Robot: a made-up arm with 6 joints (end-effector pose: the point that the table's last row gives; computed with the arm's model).
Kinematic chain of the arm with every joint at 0, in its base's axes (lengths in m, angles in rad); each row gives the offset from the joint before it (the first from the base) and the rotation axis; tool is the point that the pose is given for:
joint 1: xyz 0 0 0.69 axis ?
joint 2: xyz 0.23 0 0 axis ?
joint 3: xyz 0 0 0.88 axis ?
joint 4: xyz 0 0 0.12 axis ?
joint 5: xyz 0.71 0 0 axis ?
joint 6: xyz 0.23 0 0 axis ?
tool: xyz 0 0 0
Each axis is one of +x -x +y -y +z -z.
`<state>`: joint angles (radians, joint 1 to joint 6).
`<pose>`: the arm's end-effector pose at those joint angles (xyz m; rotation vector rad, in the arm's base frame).
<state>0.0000 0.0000 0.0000 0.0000 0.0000 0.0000</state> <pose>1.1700 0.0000 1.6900 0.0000 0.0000 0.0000</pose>
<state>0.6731 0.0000 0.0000 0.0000 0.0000 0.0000</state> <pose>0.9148 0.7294 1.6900 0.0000 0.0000 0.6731</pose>
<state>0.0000 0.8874 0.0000 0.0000 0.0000 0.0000</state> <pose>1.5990 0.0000 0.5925 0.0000 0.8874 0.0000</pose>
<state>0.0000 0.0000 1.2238 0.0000 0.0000 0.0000</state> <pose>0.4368 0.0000 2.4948 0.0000 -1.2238 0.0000</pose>
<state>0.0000 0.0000 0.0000 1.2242 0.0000 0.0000</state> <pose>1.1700 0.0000 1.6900 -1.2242 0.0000 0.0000</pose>
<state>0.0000 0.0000 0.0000 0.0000 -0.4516 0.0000</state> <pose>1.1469 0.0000 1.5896 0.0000 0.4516 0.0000</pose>
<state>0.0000 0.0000 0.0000 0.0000 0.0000 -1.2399</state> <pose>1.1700 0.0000 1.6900 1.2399 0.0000 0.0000</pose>
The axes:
joint 1: +z
joint 2: +y
joint 3: -y
joint 4: -x
joint 5: -y
joint 6: -x

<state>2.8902 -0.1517 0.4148 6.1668 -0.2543 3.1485</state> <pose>-0.8253 0.2050 2.1132 -0.2890 -2.8034 0.0859</pose>
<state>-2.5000 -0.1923 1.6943 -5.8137 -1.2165 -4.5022</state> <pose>0.0335 0.1468 2.3270 0.6883 -1.8901 1.8779</pose>
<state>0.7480 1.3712 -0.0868 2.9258 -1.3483 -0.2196</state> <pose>1.1433 0.9953 0.1467 -2.8263 -0.7556 0.2535</pose>
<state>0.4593 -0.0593 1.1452 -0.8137 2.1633 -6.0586</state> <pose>0.1975 -0.0570 2.2013 1.7338 -2.4495 -0.9117</pose>
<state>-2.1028 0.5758 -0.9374 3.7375 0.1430 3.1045</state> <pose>-0.4500 -0.7282 0.4974 1.2417 1.3169 -1.1725</pose>
